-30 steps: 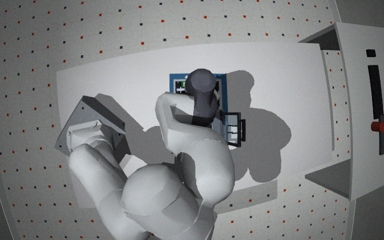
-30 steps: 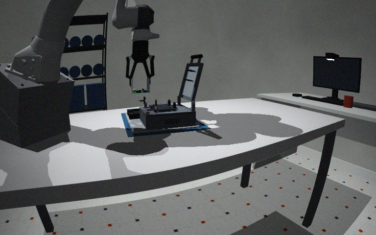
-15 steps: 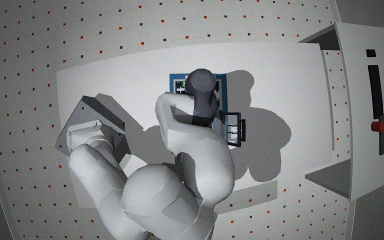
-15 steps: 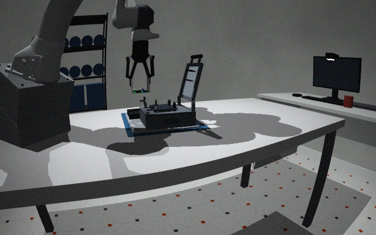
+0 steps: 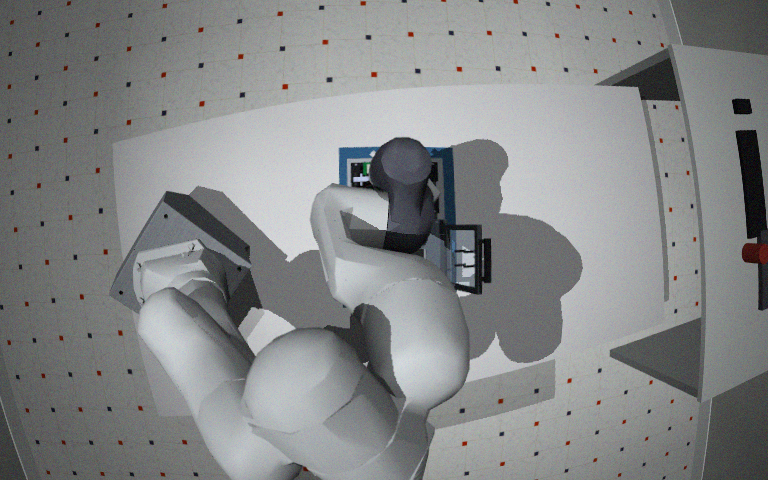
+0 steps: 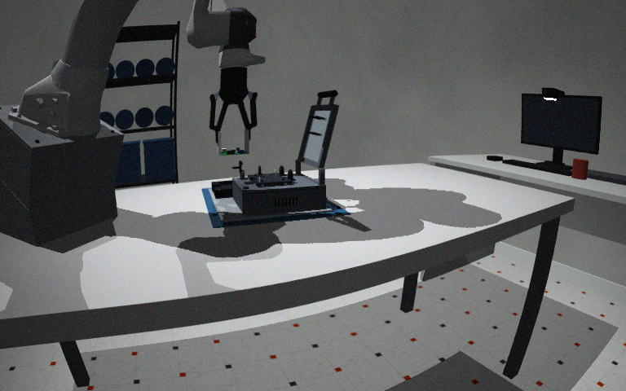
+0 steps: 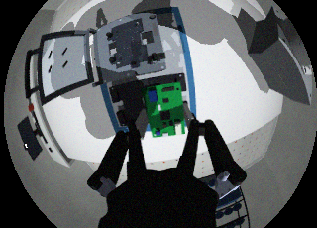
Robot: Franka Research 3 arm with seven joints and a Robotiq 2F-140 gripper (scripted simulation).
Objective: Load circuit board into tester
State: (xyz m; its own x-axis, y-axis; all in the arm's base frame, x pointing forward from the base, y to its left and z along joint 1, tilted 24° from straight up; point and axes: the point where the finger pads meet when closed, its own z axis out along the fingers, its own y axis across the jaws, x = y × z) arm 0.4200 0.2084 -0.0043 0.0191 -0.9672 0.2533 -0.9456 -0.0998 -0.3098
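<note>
Right now the green circuit board is 20 mm below my hand. Round my hand: see-through lid 190 mm ahead, 170 mm to the right, 40 mm above.
</note>
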